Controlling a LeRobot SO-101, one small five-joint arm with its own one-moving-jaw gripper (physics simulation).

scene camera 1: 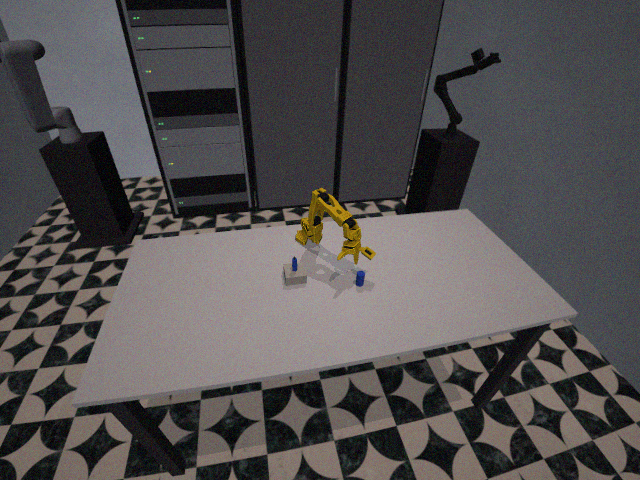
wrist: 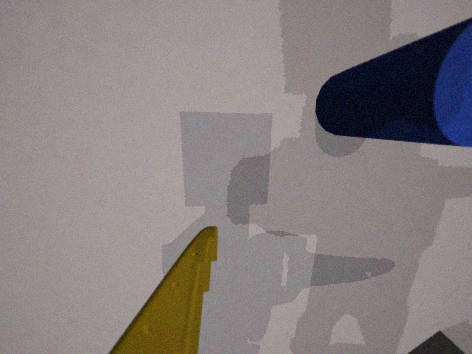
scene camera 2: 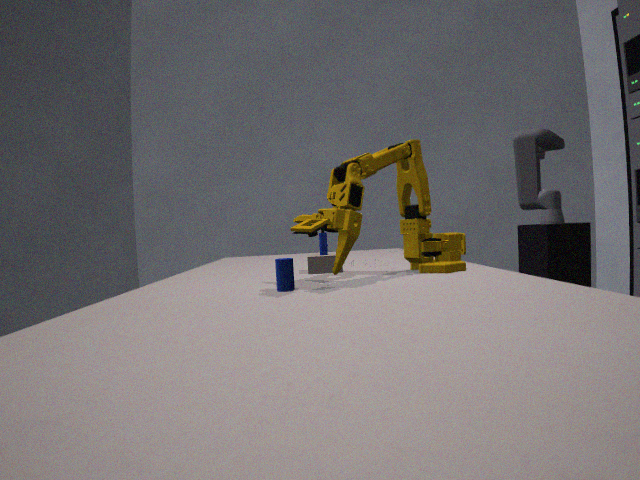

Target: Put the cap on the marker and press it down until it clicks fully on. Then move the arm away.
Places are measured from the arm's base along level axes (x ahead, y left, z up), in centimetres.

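Where they show: hand, its tool point: [scene camera 1: 355, 263] [wrist: 217, 238] [scene camera 2: 334, 271]; arm's base, origin of its link: [scene camera 1: 309, 241] [scene camera 2: 427, 270].
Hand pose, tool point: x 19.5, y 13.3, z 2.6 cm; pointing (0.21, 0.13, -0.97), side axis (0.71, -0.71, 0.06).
Things, the pixels of their top centre, and the offset from my tool point. Level surfaces: height alone.
- blue cap, centre of its top: [scene camera 2: 284, 258] [scene camera 1: 360, 273] dz +2.3, dx +7.7, dy -0.7 cm
- blue marker, centre of its top: [scene camera 2: 322, 227] [scene camera 1: 294, 256] dz +7.0, dx +0.5, dy -22.3 cm
- grey block, centre of its top: [scene camera 2: 323, 254] [scene camera 1: 294, 269] dz +1.0, dx +0.5, dy -22.3 cm
- white table, height of its surface: dz -2.6 cm
The blue cap [scene camera 1: 360, 278] [scene camera 2: 284, 274] [wrist: 390, 95] stands upright on the table as a short cylinder. The blue marker [scene camera 1: 294, 264] [scene camera 2: 323, 243] stands upright in a grey block, its pointed tip up in scene camera 1. My gripper [scene camera 1: 347, 259] [scene camera 2: 315, 246] is fully open and empty, jaws low above the table. It is behind and slightly left of the cap in scene camera 1, apart from it. In the wrist view one notched jaw [wrist: 175, 300] shows at the bottom, with the cap at the upper right; the moving jaw is out of picture.
The grey block [scene camera 1: 295, 279] [scene camera 2: 321, 265] sits on the white table [scene camera 1: 232, 330] [scene camera 2: 310, 387], left of the cap in scene camera 1. My arm's base is behind them. Pedestals with other arms and a server rack stand beyond the table. Arm shadows cross the table near the cap.
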